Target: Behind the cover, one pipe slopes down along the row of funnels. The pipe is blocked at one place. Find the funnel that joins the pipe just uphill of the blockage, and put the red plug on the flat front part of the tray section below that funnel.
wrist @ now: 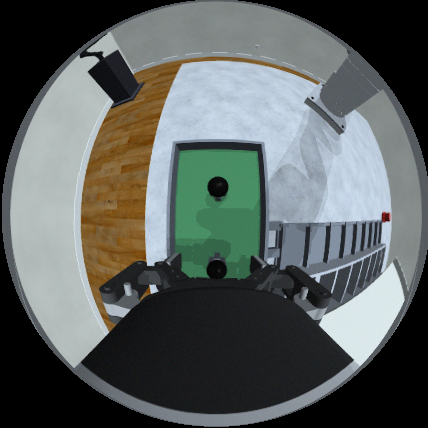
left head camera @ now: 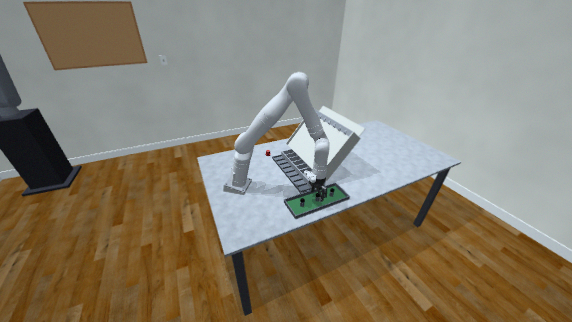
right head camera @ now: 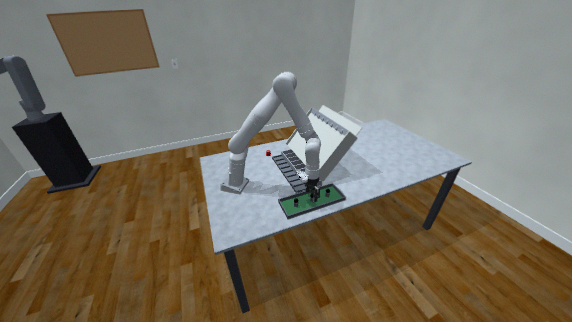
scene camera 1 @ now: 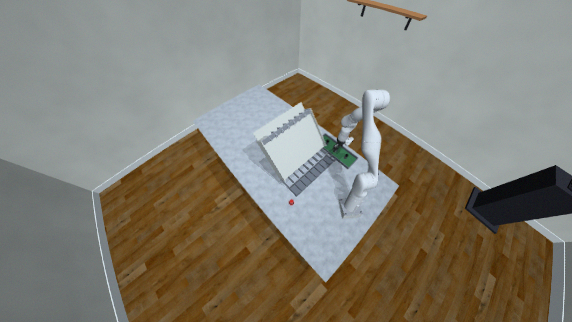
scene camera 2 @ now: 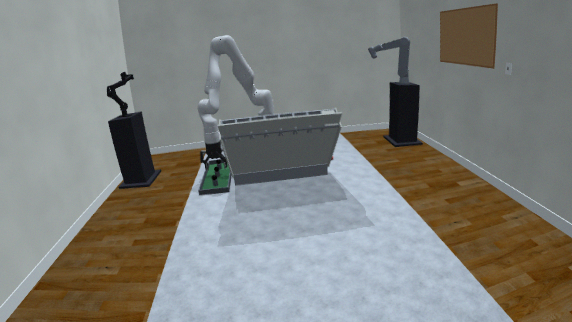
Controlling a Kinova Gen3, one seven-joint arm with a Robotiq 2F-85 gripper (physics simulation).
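Where they show: gripper, between the fingertips: point(wrist: 215, 262) point(left head camera: 316, 196) point(right head camera: 311, 196) point(scene camera 1: 337, 148) point(scene camera 2: 216, 169); arm's base, origin of its link: point(wrist: 332, 103) point(left head camera: 238, 181) point(right head camera: 235, 181) point(scene camera 1: 350, 205).
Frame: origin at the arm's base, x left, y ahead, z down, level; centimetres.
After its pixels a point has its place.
Note:
The red plug point(left head camera: 268, 153) {x 27.7, y 28.8, z 1.7 cm} point(right head camera: 268, 153) {x 27.9, y 28.7, z 1.7 cm} point(scene camera 1: 291, 202) {x 29.7, y 28.3, z 0.1 cm} point(wrist: 386, 217) {x 27.6, y 29.3, z 1.2 cm} stands on the table past the far end of the grey sectioned tray point(left head camera: 290, 173) {x 0.4, y 34.9, z 3.3 cm} point(scene camera 1: 312, 176) {x 3.6, y 34.2, z 3.3 cm} point(wrist: 295, 243) {x -16.0, y 35.9, z 3.3 cm}. The pale cover board point(left head camera: 303, 143) {x 11.4, y 49.1, z -11.2 cm} point(scene camera 1: 295, 145) {x 4.5, y 54.1, z -16.7 cm} leans back above this tray, with a row of funnels near its top. In scene camera 2 a thin pipe point(scene camera 2: 258, 134) {x -4.0, y 69.9, z -25.1 cm} runs along the board's rear; its blockage cannot be made out. My gripper point(left head camera: 322, 193) {x -28.9, y 38.0, z 0.0 cm} point(right head camera: 315, 194) {x -28.9, y 38.0, z 0.0 cm} point(scene camera 1: 336, 148) {x -28.9, y 38.0, z 0.0 cm} point(scene camera 2: 216, 164) {x -28.9, y 38.0, z 0.0 cm} point(wrist: 215, 262) {x -28.9, y 38.0, z 0.0 cm} is open, low over the green tray, with its fingers on either side of a black-topped peg point(wrist: 216, 271) {x -28.7, y 38.5, z -1.5 cm}.
The green tray point(right head camera: 287, 207) {x -28.8, y 23.9, z 3.6 cm} point(scene camera 2: 207, 185) {x -32.4, y 48.2, z 3.6 cm} point(wrist: 190, 165) {x -34.0, y 24.5, z 3.6 cm} holds three black-topped pegs near the table's edge, beside the near end of the sectioned tray. Another peg point(wrist: 217, 186) {x -29.3, y 29.1, z -1.5 cm} stands toward the arm's base side. The tilted board rises close beside my gripper.

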